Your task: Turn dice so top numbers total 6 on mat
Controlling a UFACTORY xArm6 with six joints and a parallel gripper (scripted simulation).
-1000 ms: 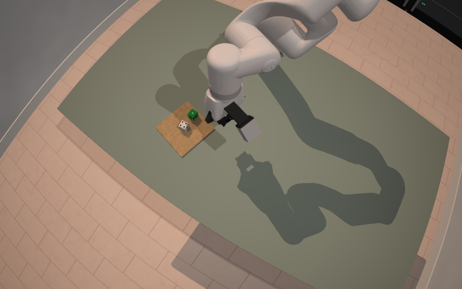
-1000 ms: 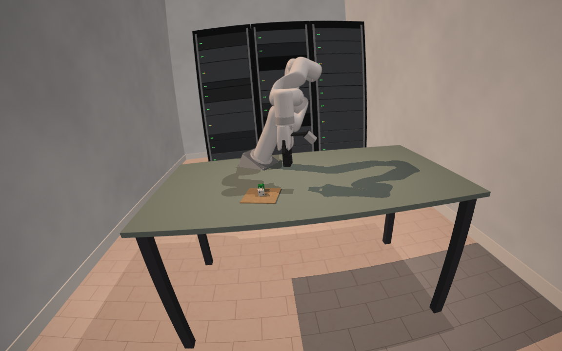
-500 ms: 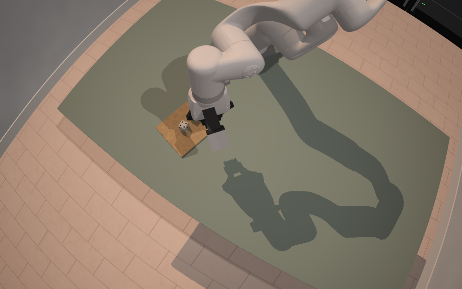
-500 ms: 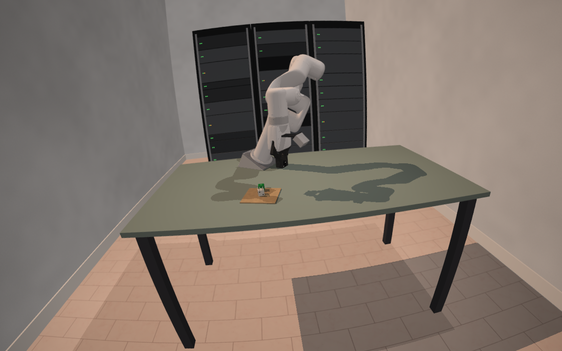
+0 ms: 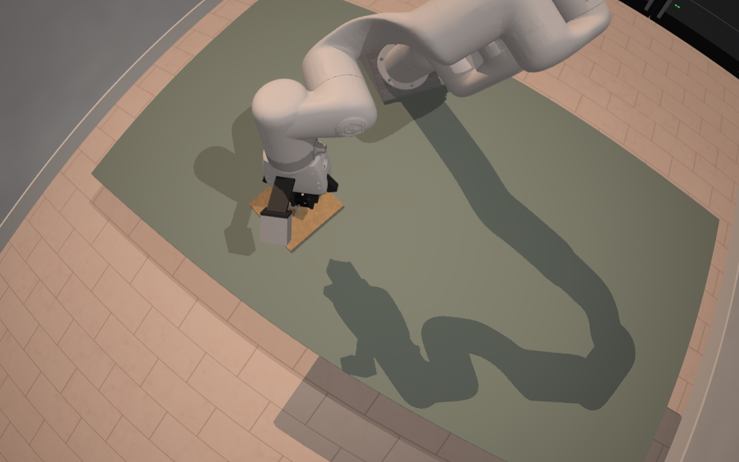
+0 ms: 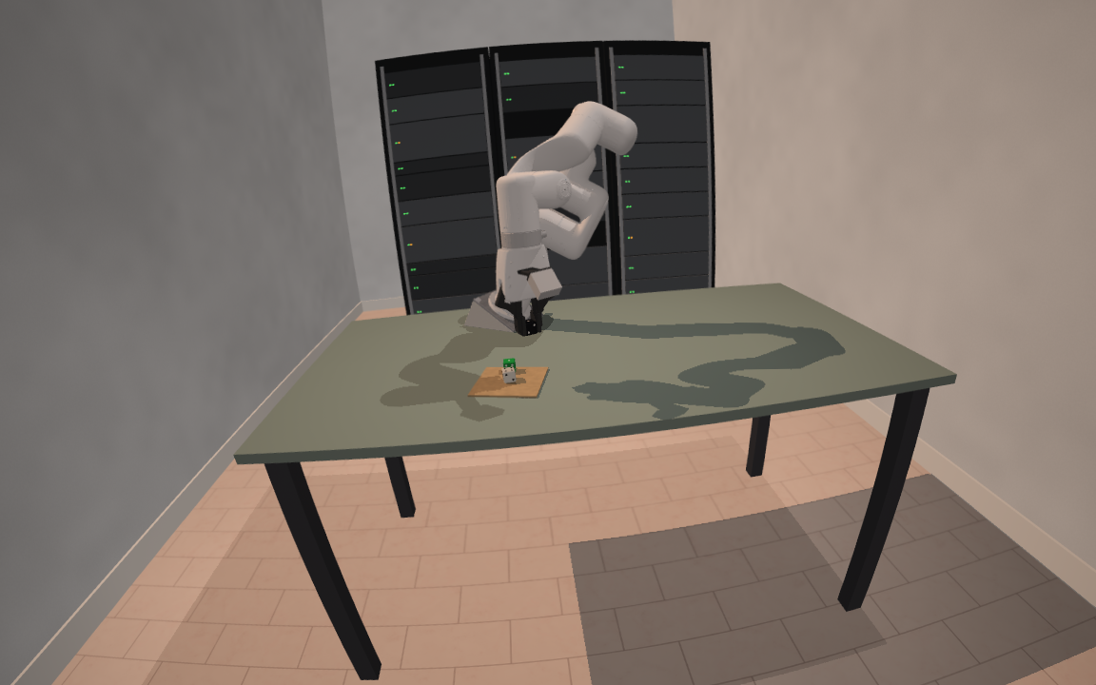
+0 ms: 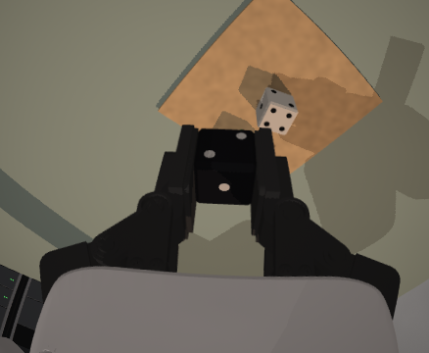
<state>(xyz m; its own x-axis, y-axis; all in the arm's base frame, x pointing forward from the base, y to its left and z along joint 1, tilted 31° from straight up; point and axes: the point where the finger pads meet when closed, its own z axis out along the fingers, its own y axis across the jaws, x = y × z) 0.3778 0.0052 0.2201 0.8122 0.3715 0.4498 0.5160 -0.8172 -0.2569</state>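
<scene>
Now: hand 110 mm above the white die, 50 mm to the left of it and 10 mm past it. From my hand the other things lie so: black die (10 mm below); brown mat (130 mm below, 50 mm to the right, 10 mm behind); green die (110 mm below, 60 mm to the right, 60 mm behind).
</scene>
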